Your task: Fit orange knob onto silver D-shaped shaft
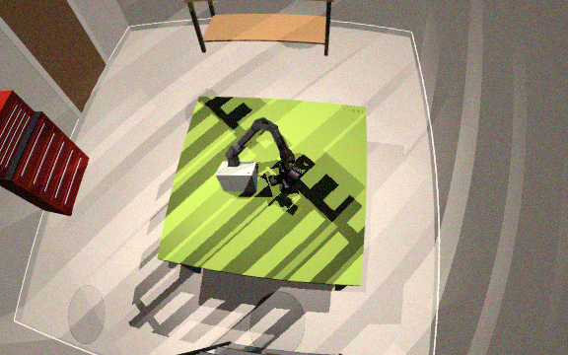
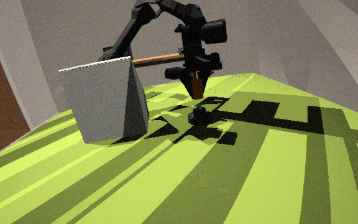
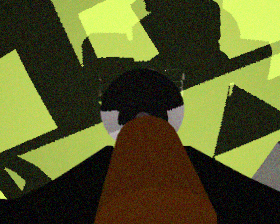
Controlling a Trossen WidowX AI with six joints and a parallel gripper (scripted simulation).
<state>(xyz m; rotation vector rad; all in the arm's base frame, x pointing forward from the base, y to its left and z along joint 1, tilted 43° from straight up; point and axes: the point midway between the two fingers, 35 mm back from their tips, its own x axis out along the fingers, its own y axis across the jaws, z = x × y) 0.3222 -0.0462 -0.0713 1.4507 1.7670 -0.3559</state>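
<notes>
Right now the orange knob is 3 cm above my gripper tip. From my gripper tip the other things lie so: round dark pedestal 6 cm below.
</notes>
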